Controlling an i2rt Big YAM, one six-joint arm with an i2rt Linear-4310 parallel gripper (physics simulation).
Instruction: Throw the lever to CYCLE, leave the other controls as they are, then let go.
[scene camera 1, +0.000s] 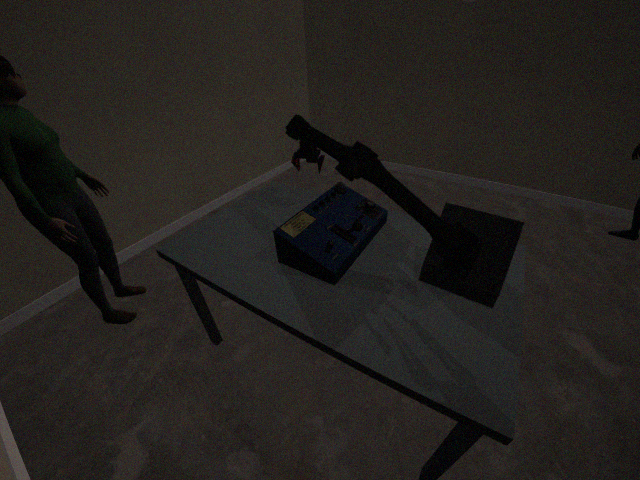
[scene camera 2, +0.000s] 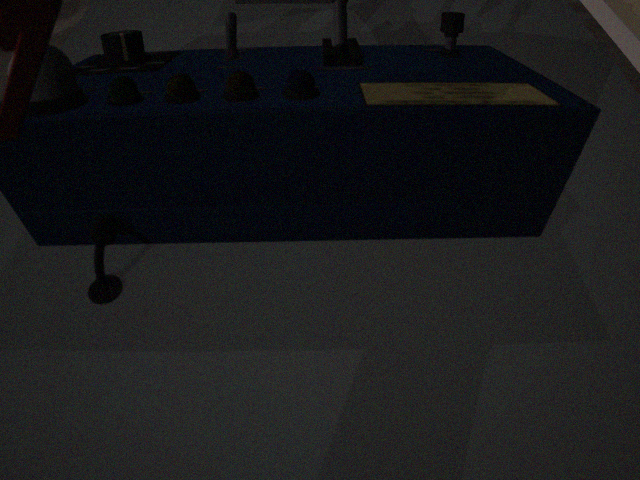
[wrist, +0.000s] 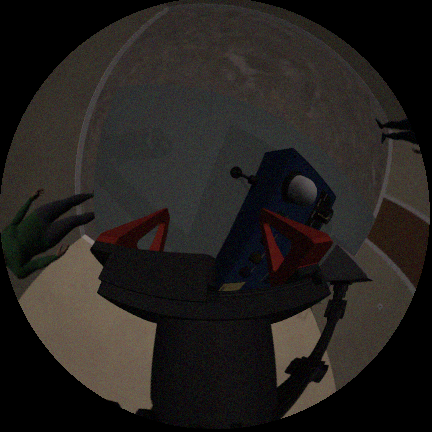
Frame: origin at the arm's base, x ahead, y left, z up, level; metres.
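Where they show: gripper, fingertip midpoint: (scene camera 1: 309, 171) (scene camera 2: 9, 89) (wrist: 213, 212); arm's base, origin of the base link: (scene camera 1: 462, 257) (wrist: 341, 281).
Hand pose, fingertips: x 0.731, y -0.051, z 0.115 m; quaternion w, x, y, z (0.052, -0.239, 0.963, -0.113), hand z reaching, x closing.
Note:
Each offset is from my fingertips to the top centre of the thing. "*": to the spot under its first point. Level surfaces: height alone.
A blue sloped control box (scene camera 1: 330, 212) (scene camera 2: 310, 170) (wrist: 245, 225) stands on the table. A dark upright lever {* dx -0.319, dy +0.145, dz -0.122 m} (scene camera 2: 341, 25) rises from a slotted block on its top. A bent arm with a round end {* dx -0.027, dy -0.041, dz -0.229 m} (scene camera 2: 104, 288) (wrist: 236, 172) sticks out from the box's back. I cannot read any CYCLE mark or tell which of these is the named lever. My gripper (scene camera 1: 308, 167) (wrist: 213, 212) is open and empty, above and beyond the box's dome end. One red finger shows at the left edge of scene camera 2; the other is not visible there.
The box also bears a pale dome {* dx -0.111, dy -0.060, dz -0.065 m} (scene camera 2: 54, 77) (wrist: 302, 190), a rotary knob {dx -0.277, dy -0.092, dz -0.111 m} (scene camera 2: 122, 47), a thin toggle {dx -0.302, dy +0.025, dz -0.109 m} (scene camera 2: 231, 33), a small knob {dx -0.331, dy +0.264, dz -0.103 m} (scene camera 2: 451, 23), several small domes and a yellow label {* dx -0.162, dy +0.251, dz -0.095 m} (scene camera 1: 298, 223) (scene camera 2: 454, 94). A person in green (scene camera 1: 36, 139) (wrist: 22, 240) stands beyond the table {dz -0.235 m} (scene camera 1: 232, 248).

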